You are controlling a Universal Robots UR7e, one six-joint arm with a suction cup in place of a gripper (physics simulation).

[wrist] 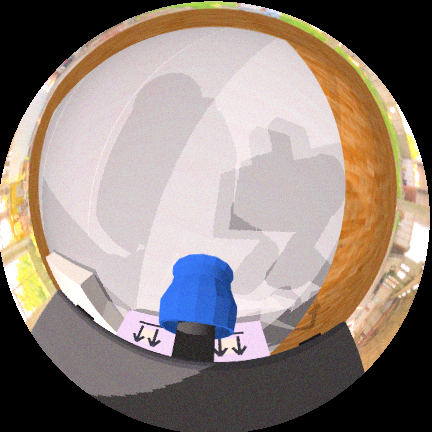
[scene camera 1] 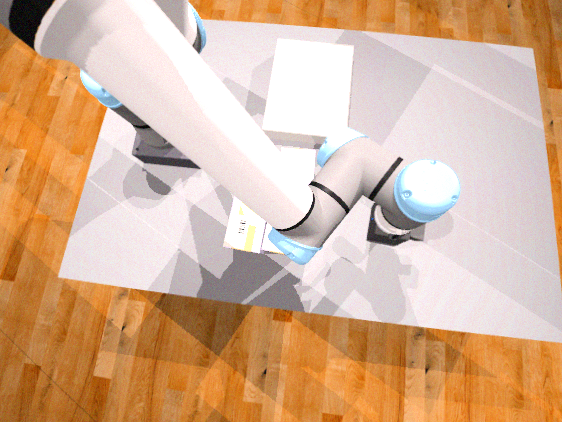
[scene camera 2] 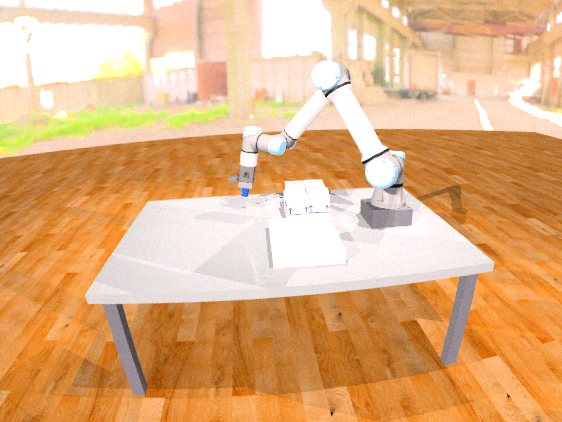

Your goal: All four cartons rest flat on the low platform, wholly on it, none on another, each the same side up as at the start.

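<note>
The white cartons stand close together on the table beside the low platform, with purple markings and upward arrows on their sides in scene view 2. The arm partly hides them in scene view 1, so I cannot count them there. Lilac carton sides show at the bottom of the wrist view. The low white platform has no carton on it. My gripper, a blue suction cup, is open, with no carton on it. It hangs above the table, left of the cartons in scene view 2.
The grey table carries everything. The arm's dark base block stands right of the cartons in scene view 2. The arm reaches over the cartons in scene view 1. The wooden floor surrounds the table.
</note>
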